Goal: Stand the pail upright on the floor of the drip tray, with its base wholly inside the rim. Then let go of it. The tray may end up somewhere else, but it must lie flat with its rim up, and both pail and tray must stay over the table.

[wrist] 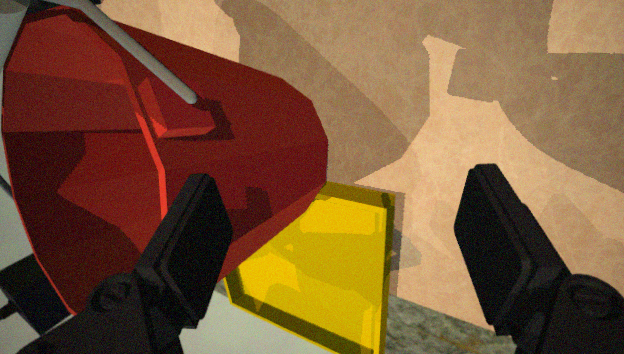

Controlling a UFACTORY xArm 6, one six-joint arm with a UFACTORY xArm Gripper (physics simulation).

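Observation:
A red pail (103, 146) and a yellow drip tray (326, 275) can be seen in the scene, together with the gripper (337, 200).

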